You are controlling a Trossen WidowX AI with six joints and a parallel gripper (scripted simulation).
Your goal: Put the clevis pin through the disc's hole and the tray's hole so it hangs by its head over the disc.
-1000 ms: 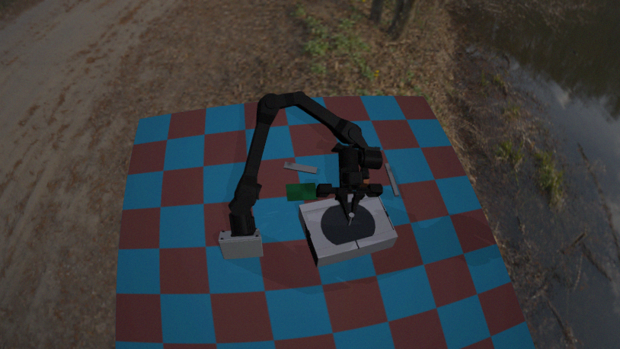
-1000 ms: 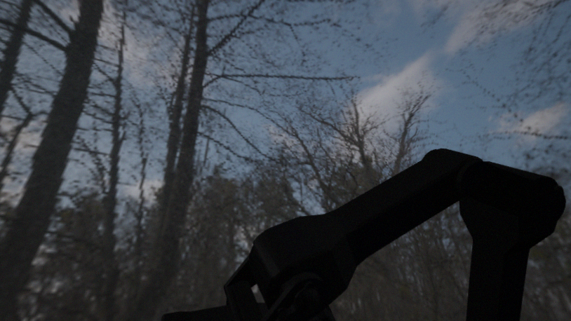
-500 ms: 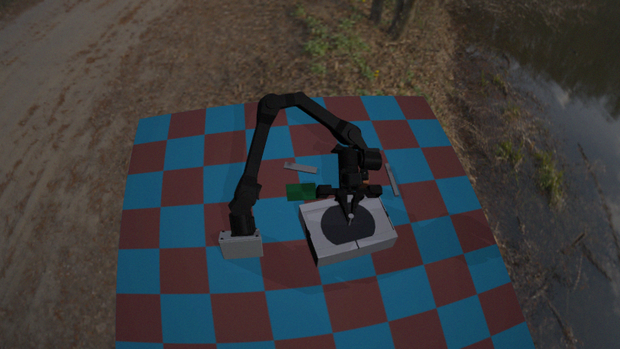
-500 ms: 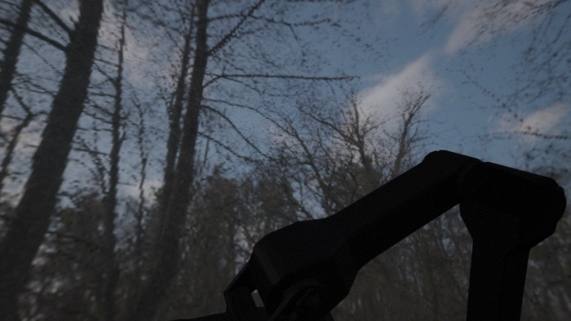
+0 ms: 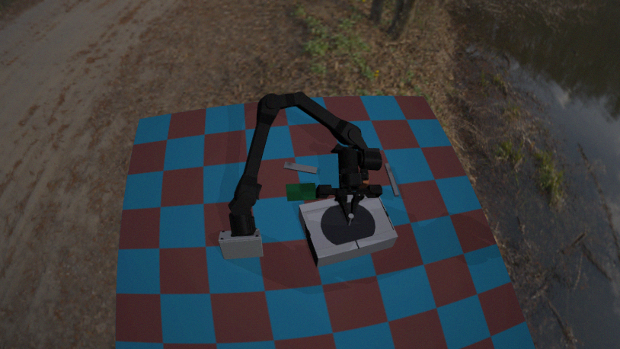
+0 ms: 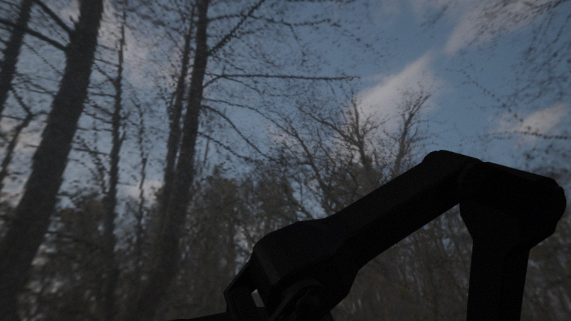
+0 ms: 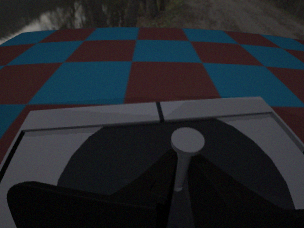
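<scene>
Right now my gripper tip is 1 cm to the right of the steel clevis pin and 1 cm above it. Also, from my gripper tip: steel tray 1 cm to the left, 4 cm below; then flat green piece 12 cm behind, 17 cm to the left, 8 cm below; then dark round disc 1 cm to the left, 2 cm below.
</scene>
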